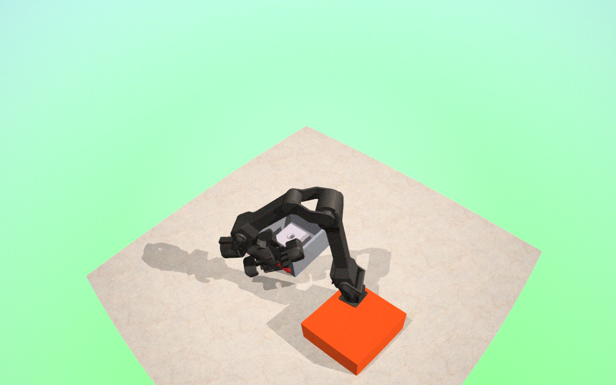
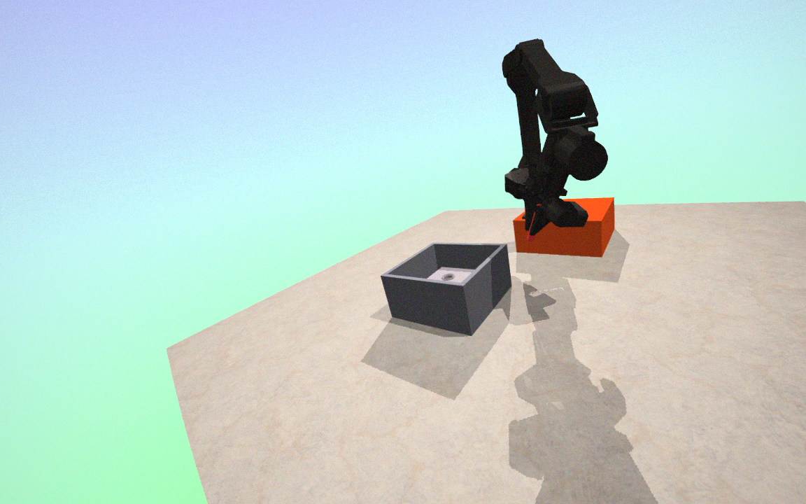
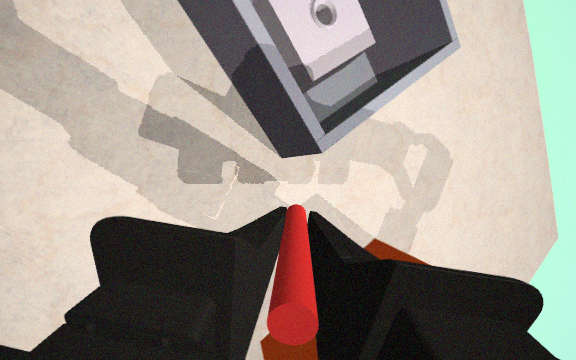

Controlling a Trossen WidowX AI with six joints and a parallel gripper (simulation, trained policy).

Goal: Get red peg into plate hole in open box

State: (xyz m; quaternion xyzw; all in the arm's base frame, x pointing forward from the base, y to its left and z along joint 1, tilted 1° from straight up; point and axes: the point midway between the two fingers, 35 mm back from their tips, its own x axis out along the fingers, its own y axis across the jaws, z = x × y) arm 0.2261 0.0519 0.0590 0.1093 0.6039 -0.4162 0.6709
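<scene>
Now: gripper tip 15 cm to the left of the pale plate, 10 cm short of it and 7 cm above it. From my gripper tip the other things lie so: red peg (2 cm above, 1 cm to the left); grey box (15 cm to the right, 10 cm ahead, 9 cm below).
</scene>
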